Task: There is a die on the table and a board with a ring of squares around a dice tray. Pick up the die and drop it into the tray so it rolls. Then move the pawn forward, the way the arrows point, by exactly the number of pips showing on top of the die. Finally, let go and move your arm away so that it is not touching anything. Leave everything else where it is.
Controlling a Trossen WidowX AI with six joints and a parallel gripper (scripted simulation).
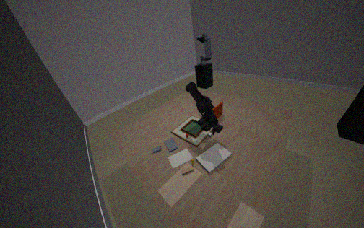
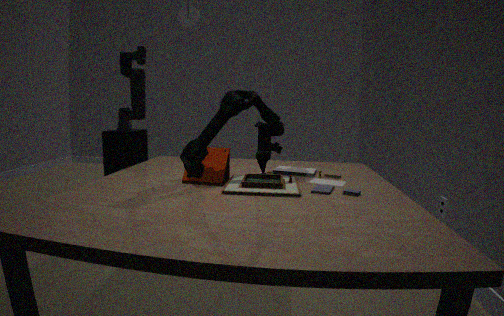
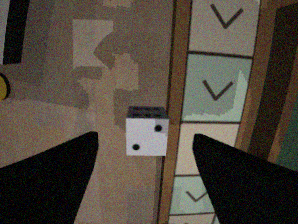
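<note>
My gripper tip is 20 mm above the white die. Also, from my gripper tip: green dice tray (160 mm to the right, 20 mm below, 20 mm ahead); then red pawn (130 mm ahead, 120 mm to the right).
</note>
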